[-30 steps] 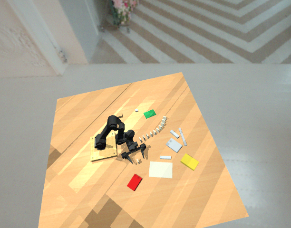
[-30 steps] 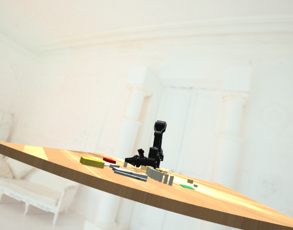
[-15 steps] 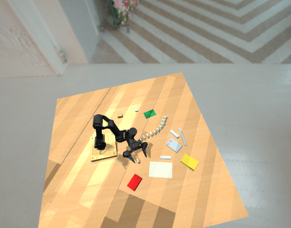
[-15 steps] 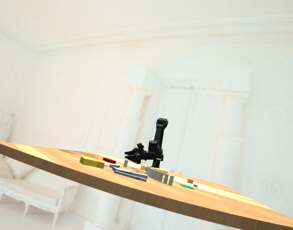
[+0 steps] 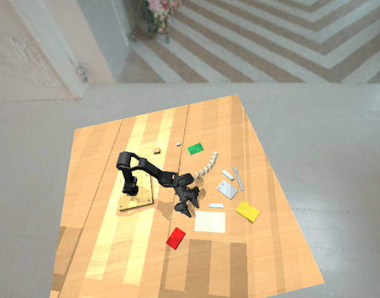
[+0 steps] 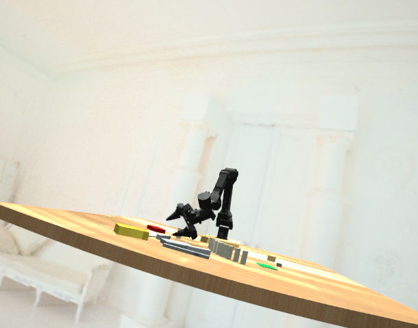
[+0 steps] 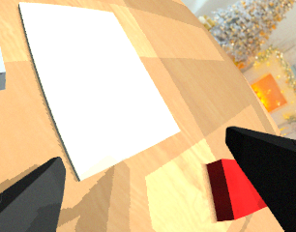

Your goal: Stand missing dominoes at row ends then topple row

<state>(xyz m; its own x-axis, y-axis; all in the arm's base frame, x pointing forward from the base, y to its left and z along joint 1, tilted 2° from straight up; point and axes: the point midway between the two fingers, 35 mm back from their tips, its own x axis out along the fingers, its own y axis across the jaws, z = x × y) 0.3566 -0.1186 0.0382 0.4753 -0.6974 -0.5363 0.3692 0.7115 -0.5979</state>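
The white sheet is 80 mm ahead of my gripper tip, 40 mm to the right of it and 40 mm below it. The rest, counted from my gripper tip: red block (120 mm to the right, 100 mm behind, 30 mm below); light grey piece (120 mm ahead, 50 mm to the left, 40 mm below); grey plate (190 mm ahead, 140 mm to the left, 40 mm below).
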